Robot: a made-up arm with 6 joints. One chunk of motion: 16 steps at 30 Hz.
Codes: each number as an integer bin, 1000 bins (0 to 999) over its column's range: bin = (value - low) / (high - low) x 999, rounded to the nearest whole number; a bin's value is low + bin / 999 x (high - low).
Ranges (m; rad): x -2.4..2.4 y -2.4..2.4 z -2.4..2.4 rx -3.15..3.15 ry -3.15..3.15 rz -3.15..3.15
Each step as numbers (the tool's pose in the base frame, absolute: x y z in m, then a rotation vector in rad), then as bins.
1 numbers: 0.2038 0.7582 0.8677 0.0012 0.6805 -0.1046
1 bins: 542 657 680 500 607 483
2 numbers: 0.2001 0.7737 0.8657 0.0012 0.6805 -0.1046
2 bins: 541 661 680 500 607 483
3 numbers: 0.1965 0.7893 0.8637 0.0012 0.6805 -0.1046
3 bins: 540 664 679 500 607 483
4 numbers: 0.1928 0.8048 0.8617 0.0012 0.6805 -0.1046
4 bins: 540 667 679 500 607 483
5 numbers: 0.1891 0.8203 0.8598 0.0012 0.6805 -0.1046
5 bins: 539 670 678 500 607 483
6 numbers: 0.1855 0.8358 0.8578 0.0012 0.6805 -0.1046
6 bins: 538 673 678 500 607 483
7 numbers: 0.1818 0.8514 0.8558 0.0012 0.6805 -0.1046
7 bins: 537 677 678 500 607 483
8 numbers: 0.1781 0.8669 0.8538 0.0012 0.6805 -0.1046
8 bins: 537 680 677 500 607 483
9 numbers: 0.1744 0.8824 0.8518 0.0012 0.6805 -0.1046
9 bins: 536 683 677 500 607 483
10 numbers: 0.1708 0.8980 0.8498 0.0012 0.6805 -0.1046
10 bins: 535 686 676 500 607 483
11 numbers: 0.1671 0.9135 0.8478 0.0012 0.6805 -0.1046
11 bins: 534 690 676 500 607 483
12 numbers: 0.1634 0.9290 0.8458 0.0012 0.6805 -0.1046
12 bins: 534 693 676 500 607 483
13 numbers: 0.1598 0.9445 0.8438 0.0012 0.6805 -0.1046
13 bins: 533 696 675 500 607 483
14 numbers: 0.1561 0.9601 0.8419 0.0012 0.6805 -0.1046
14 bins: 532 699 675 500 607 483
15 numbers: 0.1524 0.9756 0.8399 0.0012 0.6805 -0.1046
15 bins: 531 703 674 500 607 483
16 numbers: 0.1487 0.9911 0.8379 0.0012 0.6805 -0.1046
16 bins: 530 706 674 500 607 483
